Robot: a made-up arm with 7 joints.
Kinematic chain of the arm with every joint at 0, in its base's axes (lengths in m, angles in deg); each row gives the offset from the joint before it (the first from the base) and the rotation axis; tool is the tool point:
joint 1: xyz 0 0 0.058 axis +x
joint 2: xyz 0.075 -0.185 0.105 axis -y
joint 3: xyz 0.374 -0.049 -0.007 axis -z
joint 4: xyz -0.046 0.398 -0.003 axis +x
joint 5: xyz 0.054 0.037 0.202 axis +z
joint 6: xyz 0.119 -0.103 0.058 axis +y
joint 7: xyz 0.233 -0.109 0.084 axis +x
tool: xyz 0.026 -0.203 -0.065
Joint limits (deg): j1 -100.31..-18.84 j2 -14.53..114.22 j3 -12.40..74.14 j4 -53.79..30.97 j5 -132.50..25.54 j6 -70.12..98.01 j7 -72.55..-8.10
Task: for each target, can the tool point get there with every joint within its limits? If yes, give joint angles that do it. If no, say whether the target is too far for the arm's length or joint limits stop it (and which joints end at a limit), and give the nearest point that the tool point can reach.
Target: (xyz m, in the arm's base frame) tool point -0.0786 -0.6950 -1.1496
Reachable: no: joint limits stop it (at a limit: joint 1, joint 2, joint 4, joint 5, joint 7) | nearest point -0.0534 -0.2187 -0.6143 | short by 0.717 m
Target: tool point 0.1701 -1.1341 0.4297
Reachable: no: joint limits stop it (at a limit: joint 1, joint 2, joint 3, joint 4) | nearest point 0.4797 -0.6091 0.3361 | short by 0.617 m
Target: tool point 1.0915 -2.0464 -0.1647
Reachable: no: too far | nearest point 0.8294 -0.6728 0.1890 | short by 1.442 m
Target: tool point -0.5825 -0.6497 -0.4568
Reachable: no: joint limits stop it (at a limit: joint 1, joint 2, joint 3, joint 5, joint 7) | nearest point -0.3529 -0.2937 -0.3271 | short by 0.443 m
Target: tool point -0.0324 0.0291 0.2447
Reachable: yes | joints -38.62 14.19 -0.75 0.15 -98.83 61.64 -30.44
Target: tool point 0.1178 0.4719 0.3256
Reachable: yes | joints -59.87 6.98 33.89 -2.59 -83.44 -4.63 -33.58
